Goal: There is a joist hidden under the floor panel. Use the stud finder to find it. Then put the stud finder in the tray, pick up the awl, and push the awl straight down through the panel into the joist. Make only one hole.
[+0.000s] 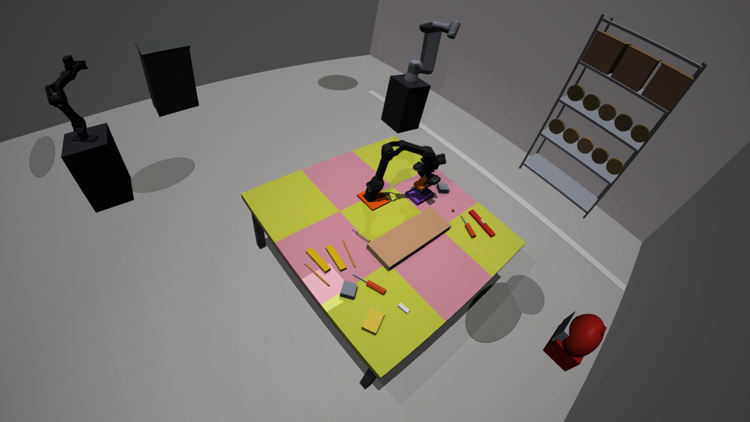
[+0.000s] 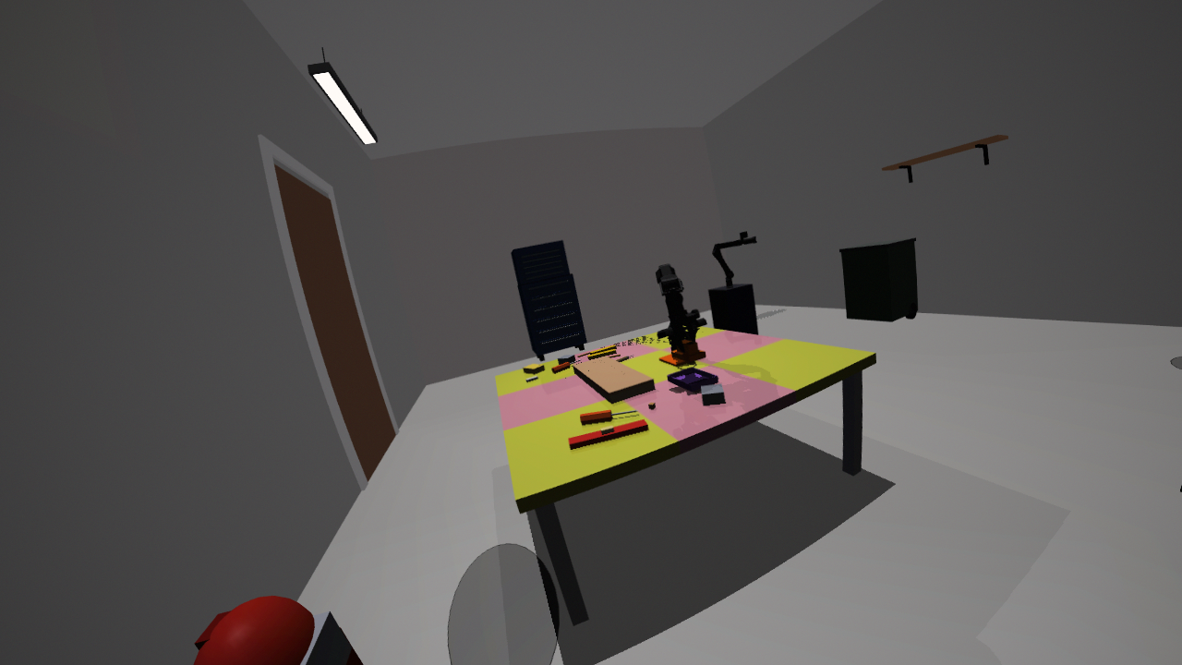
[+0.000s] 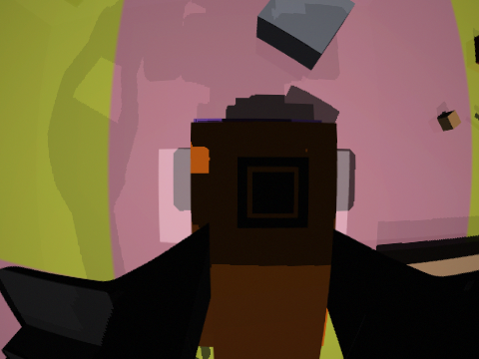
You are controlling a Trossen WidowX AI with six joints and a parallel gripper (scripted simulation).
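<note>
My gripper tip is 11 cm above the purple tray and 1 cm to the left of it. The rest, counted from my gripper tip: red level: 39 cm ahead, 21 cm to the left, 11 cm below; then small brown cube: 21 cm ahead, 11 cm to the left, 11 cm below; then orange stud finder: 2 cm above, 1 cm to the left.
</note>
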